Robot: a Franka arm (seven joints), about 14 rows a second.
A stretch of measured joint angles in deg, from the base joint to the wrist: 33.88 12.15 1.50 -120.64 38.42 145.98 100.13; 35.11 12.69 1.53 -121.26 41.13 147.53 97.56; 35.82 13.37 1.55 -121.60 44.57 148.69 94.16; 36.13 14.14 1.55 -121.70 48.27 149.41 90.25; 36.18 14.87 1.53 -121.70 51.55 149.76 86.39; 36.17 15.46 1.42 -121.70 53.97 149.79 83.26; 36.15 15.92 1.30 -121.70 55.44 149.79 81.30
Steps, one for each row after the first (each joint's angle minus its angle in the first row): 1.23 0.54 0.03 -0.62 2.71 1.55 -2.57; 1.94 1.22 0.05 -0.96 6.15 2.71 -5.97; 2.25 1.99 0.05 -1.06 9.85 3.43 -9.88; 2.30 2.72 0.03 -1.06 13.13 3.78 -13.74; 2.29 3.31 -0.08 -1.06 15.55 3.81 -16.87; 2.27 3.77 -0.20 -1.06 17.02 3.81 -18.83
